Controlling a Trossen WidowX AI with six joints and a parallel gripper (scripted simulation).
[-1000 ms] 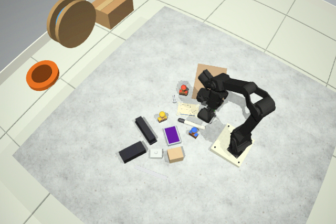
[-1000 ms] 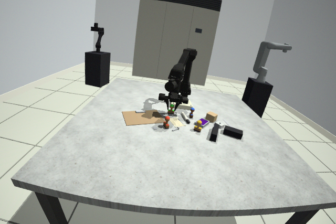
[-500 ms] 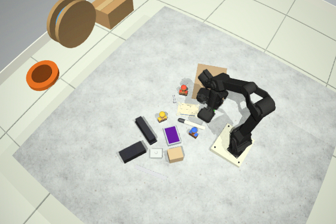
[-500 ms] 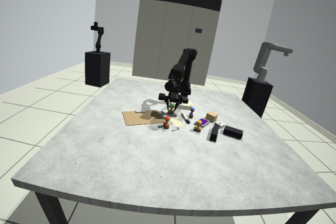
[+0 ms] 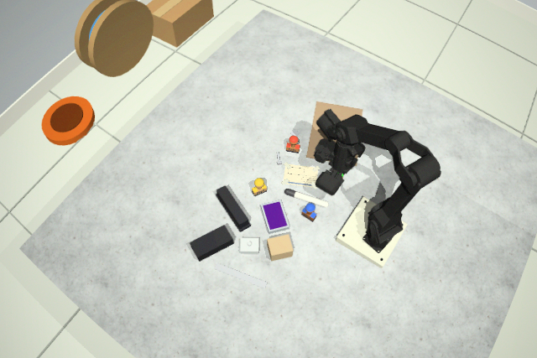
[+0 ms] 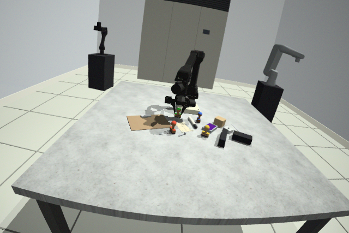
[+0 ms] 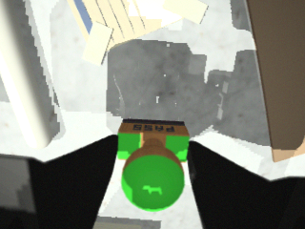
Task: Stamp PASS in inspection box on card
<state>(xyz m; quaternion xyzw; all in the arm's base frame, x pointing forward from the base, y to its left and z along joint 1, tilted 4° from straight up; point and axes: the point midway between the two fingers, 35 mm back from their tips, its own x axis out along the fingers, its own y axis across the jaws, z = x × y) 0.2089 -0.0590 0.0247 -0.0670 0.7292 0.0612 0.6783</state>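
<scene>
Right now the purple ink pad is 5 cm ahead of my gripper tip, 21 cm to the left of it and 2 cm below it. From my gripper tip the other things lie so: white marker: 5 cm ahead, 11 cm to the left, 2 cm below; cream card: 10 cm ahead, 5 cm to the left, 3 cm below; green pass stamp: right at my gripper tip.
</scene>
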